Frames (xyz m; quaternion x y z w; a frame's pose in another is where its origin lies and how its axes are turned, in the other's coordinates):
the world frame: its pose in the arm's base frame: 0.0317 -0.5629 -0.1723 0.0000 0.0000 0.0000 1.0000
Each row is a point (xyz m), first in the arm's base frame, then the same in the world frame.
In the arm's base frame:
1: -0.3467 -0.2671 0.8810
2: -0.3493 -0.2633 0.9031
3: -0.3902 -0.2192 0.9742
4: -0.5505 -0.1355 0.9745
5: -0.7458 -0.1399 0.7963
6: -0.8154 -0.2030 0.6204
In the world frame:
1: -0.3784 0.2958 1.0533
2: -0.3810 0.2996 1.0754
3: -0.4219 0.3437 1.1465
4: -0.5822 0.4274 1.1468
5: -0.7775 0.4230 0.9686
6: -0.8471 0.3599 0.7927

